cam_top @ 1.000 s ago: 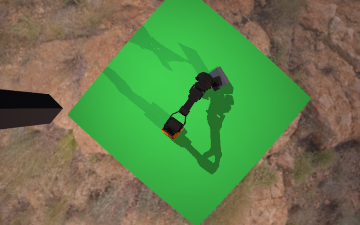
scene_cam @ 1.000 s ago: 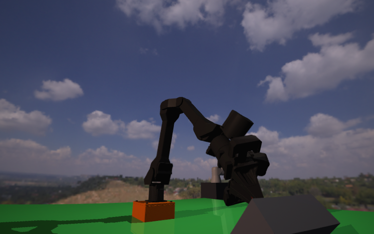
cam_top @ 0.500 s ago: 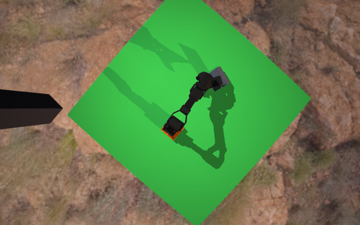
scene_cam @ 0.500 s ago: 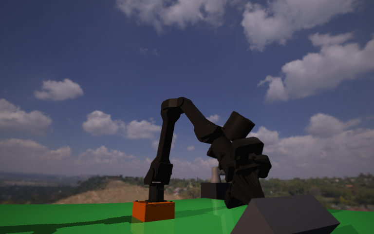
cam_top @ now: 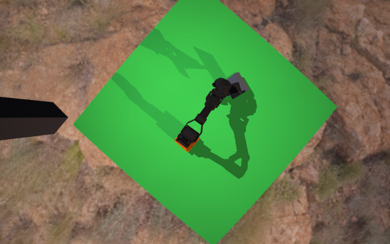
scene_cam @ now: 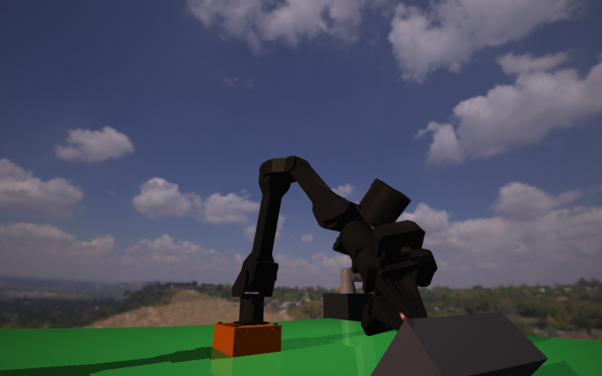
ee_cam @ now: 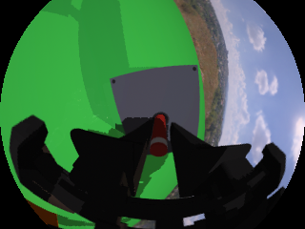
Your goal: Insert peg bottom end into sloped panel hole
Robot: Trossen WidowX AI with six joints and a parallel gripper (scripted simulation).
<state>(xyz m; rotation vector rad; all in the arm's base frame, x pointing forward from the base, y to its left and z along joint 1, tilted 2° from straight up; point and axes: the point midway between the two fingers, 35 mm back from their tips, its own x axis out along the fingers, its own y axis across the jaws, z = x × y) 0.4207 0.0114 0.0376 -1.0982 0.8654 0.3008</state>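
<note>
Now: gripper tip 10 mm below the round red peg and 10 mm past it. From my gripper tip the other things lie so: sloped dark grey panel (30 mm below, 30 mm ahead, 10 mm to the right).
</note>
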